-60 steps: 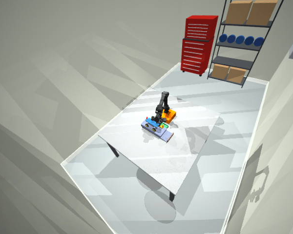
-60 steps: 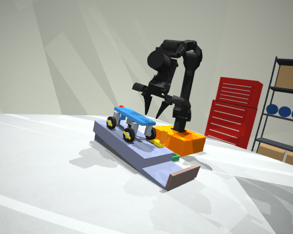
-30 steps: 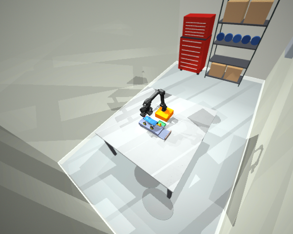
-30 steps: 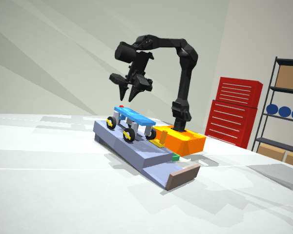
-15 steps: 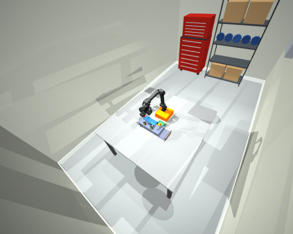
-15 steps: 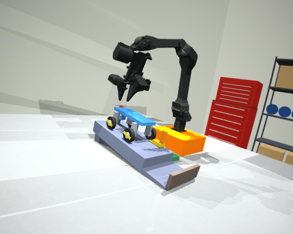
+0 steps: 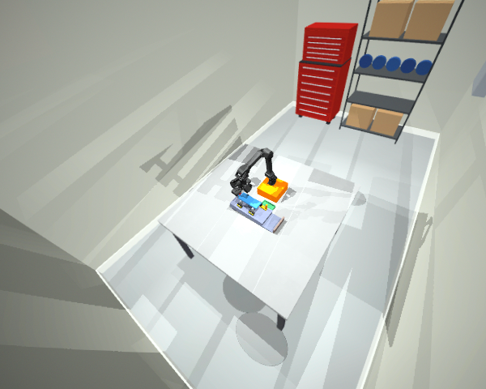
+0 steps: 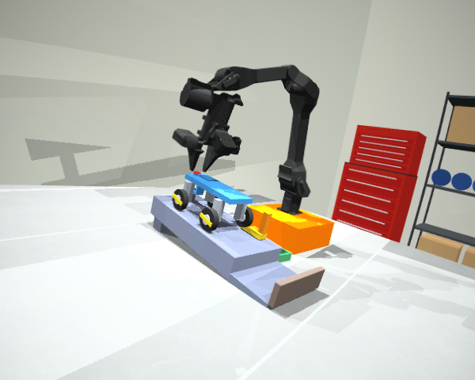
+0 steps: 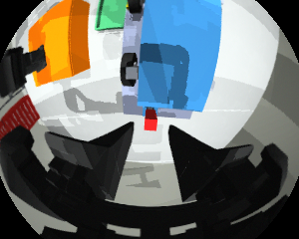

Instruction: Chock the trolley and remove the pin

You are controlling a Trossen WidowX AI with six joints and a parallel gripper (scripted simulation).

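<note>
My gripper tip is 4 cm above the stop pin and 1 cm to the left of it. Also, from my gripper tip: yellow chock: 21 cm to the left, 9 cm below, 2 cm behind; then grey-blue ramp: 12 cm below, 11 cm to the left, 3 cm ahead; then trolley: 10 cm to the left, 6 cm below, 3 cm ahead.
</note>
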